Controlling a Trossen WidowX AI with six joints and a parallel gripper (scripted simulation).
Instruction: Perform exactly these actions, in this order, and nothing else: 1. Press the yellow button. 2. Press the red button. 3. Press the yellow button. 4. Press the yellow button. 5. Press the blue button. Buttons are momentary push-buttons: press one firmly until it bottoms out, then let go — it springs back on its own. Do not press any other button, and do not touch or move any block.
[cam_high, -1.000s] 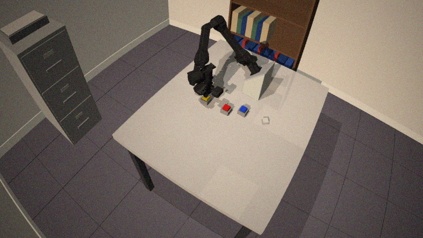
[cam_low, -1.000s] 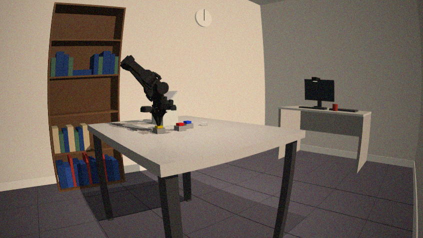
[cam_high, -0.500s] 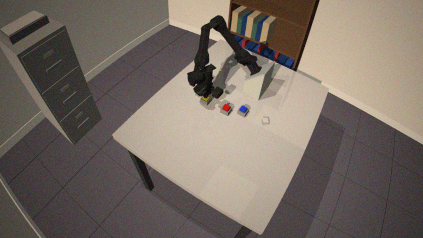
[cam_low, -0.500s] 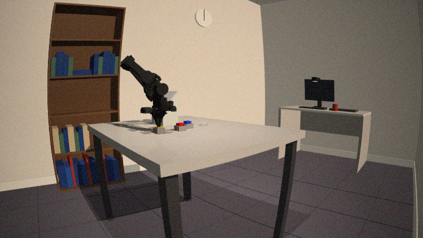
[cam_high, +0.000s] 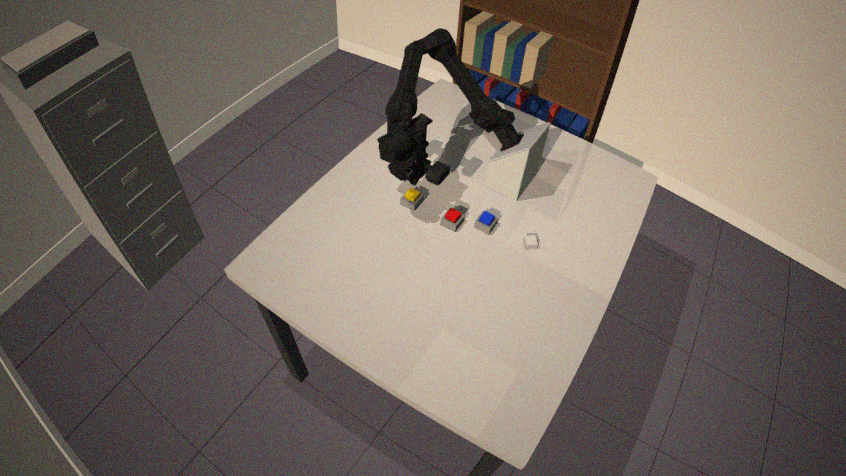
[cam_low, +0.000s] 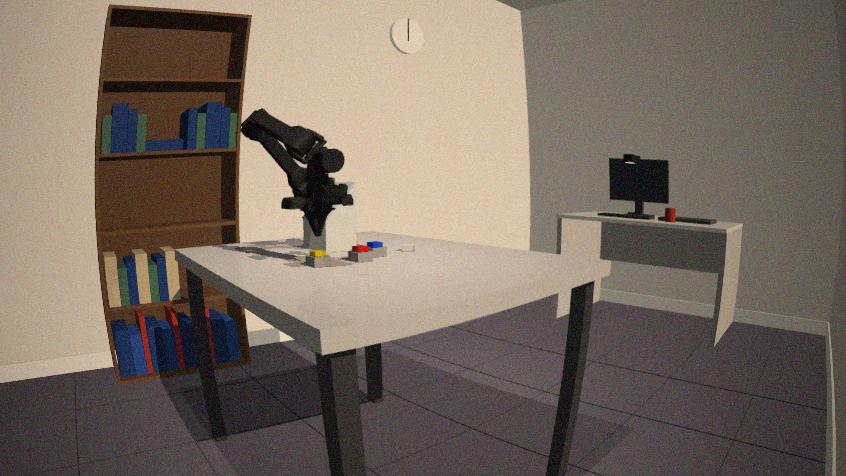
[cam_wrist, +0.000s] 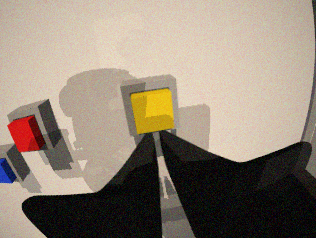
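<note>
Now: the yellow button 40 mm below my gripper tip. Also, from my gripper tip: red button 130 mm to the left, 40 mm below, 20 mm ahead; then small white block 350 mm to the left, 60 mm below, 10 mm behind; then blue button 220 mm to the left, 40 mm below, 10 mm behind.
</note>
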